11 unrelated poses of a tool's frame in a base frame.
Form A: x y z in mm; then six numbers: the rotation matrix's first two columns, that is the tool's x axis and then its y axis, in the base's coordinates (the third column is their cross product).
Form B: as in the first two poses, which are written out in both.
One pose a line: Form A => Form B
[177 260 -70 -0.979 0.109 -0.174 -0.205 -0.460 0.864] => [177 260 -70], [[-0.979 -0.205 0.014], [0.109 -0.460 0.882], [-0.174 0.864 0.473]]
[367 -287 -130 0.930 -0.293 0.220 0.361 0.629 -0.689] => [367 -287 -130], [[0.930 0.361 0.063], [-0.293 0.629 0.720], [0.220 -0.689 0.691]]
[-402 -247 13 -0.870 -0.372 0.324 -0.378 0.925 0.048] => [-402 -247 13], [[-0.870 -0.378 -0.318], [-0.372 0.925 -0.081], [0.324 0.048 -0.945]]
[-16 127 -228 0.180 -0.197 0.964 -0.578 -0.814 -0.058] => [-16 127 -228], [[0.180 -0.578 0.796], [-0.197 -0.814 -0.547], [0.964 -0.058 -0.260]]
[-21 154 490 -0.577 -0.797 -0.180 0.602 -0.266 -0.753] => [-21 154 490], [[-0.577 0.602 0.552], [-0.797 -0.266 -0.543], [-0.180 -0.753 0.633]]
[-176 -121 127 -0.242 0.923 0.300 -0.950 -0.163 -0.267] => [-176 -121 127], [[-0.242 -0.950 -0.198], [0.923 -0.163 -0.350], [0.300 -0.267 0.916]]
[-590 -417 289 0.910 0.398 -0.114 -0.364 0.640 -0.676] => [-590 -417 289], [[0.910 -0.364 -0.196], [0.398 0.640 0.657], [-0.114 -0.676 0.727]]
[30 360 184 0.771 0.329 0.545 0.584 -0.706 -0.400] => [30 360 184], [[0.771 0.584 0.253], [0.329 -0.706 0.627], [0.545 -0.400 -0.736]]
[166 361 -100 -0.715 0.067 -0.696 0.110 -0.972 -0.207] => [166 361 -100], [[-0.715 0.110 -0.690], [0.067 -0.972 -0.225], [-0.696 -0.207 0.688]]
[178 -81 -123 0.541 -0.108 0.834 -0.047 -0.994 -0.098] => [178 -81 -123], [[0.541 -0.047 0.840], [-0.108 -0.994 0.014], [0.834 -0.098 -0.543]]
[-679 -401 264 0.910 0.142 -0.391 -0.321 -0.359 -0.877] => [-679 -401 264], [[0.910 -0.321 -0.265], [0.142 -0.359 0.924], [-0.391 -0.877 -0.281]]
